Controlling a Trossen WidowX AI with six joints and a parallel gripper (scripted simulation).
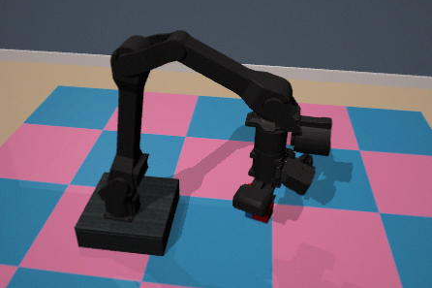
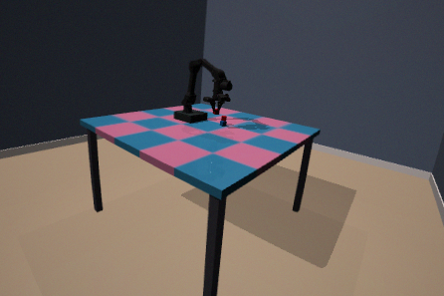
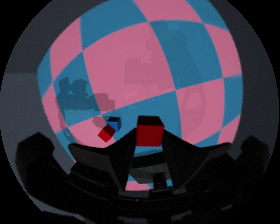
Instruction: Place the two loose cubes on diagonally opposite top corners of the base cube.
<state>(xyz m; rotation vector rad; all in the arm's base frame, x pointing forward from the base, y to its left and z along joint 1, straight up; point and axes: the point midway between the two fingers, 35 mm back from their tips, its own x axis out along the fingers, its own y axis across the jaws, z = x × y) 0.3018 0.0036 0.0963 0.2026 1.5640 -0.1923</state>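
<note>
Now: gripper tip 110 mm to the right of the blue cube, 100 mm above it and 20 mm past it.
</note>
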